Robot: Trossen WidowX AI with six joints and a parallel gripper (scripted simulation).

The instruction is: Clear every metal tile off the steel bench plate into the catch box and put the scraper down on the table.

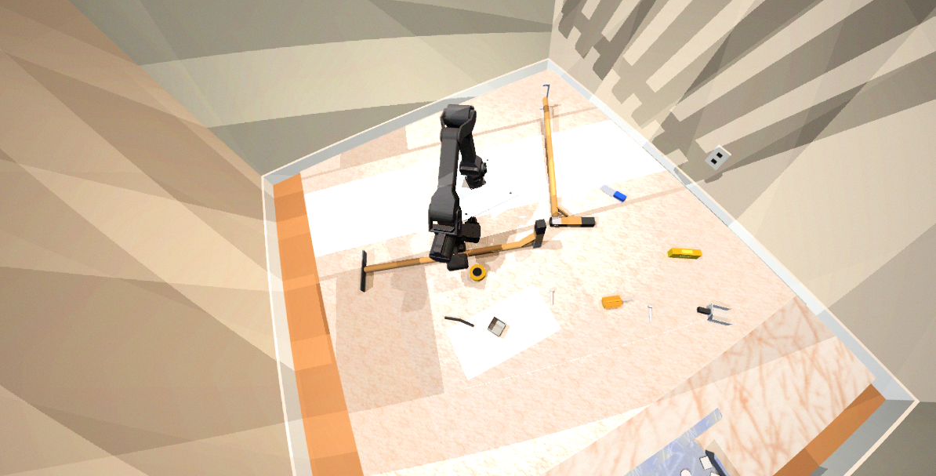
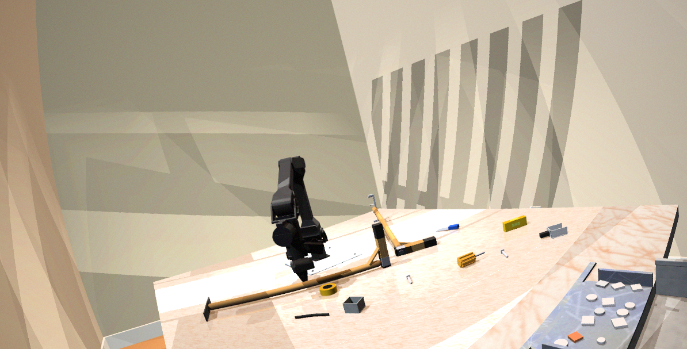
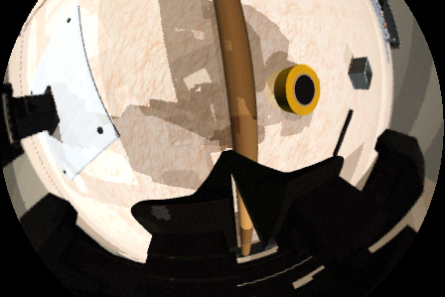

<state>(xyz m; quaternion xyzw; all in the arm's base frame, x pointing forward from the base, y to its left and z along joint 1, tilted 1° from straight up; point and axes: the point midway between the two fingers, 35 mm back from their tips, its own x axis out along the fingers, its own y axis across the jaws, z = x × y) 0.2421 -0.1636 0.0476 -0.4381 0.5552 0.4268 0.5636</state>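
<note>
The long scraper is 5 cm above my gripper tip, 3 cm to the right of it and 1 cm ahead of it. The rest, counted from my gripper tip: grey box 26 cm ahead, 1 cm to the left, 1 cm below; yellow tape roll 9 cm ahead, 3 cm to the left, 1 cm below; black strip 20 cm ahead, 8 cm to the right, 1 cm below.
</note>
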